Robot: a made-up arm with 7 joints.
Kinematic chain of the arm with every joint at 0, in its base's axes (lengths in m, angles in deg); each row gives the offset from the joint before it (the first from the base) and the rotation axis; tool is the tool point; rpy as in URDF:
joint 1: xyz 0 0 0.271 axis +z
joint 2: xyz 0 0 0 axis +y
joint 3: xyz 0 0 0.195 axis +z
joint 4: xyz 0.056 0 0 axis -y
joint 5: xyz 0.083 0 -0.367 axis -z
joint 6: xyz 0 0 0 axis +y
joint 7: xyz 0.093 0 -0.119 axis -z
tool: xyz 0 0 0 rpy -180 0 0
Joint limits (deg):
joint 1: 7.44..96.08
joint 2: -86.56..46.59
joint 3: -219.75..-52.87
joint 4: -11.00..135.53
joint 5: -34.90..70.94
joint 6: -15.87..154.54
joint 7: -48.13..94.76
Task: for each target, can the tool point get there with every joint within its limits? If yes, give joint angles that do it. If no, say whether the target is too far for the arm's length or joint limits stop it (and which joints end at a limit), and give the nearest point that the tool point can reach.
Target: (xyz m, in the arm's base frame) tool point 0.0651 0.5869 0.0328
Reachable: no: joint limits stop it (at a limit: joint 1, joint 2, joint 3, joint 5, joint 6) | nearest point 0.0160 0.3750 0.0023 | short by 0.220 m
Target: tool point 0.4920 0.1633 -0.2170
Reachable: no: joint limits stop it (at a limit: joint 1, joint 2) | nearest point 0.3750 0.0669 -0.0917 | short by 0.197 m
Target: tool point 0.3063 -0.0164 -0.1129
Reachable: yes | joints 86.72 -73.53 -141.14 46.79 27.07 44.75 -32.46
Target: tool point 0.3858 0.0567 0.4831
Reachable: yes | joints 83.32 -34.92 -77.83 78.75 52.84 129.21 43.03
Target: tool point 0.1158 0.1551 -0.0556
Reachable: yes | joints 30.72 -65.53 -198.45 10.90 45.34 38.15 73.20
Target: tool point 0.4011 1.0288 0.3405
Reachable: no: too far | nearest point 0.2874 0.6223 0.3999 | short by 0.426 m
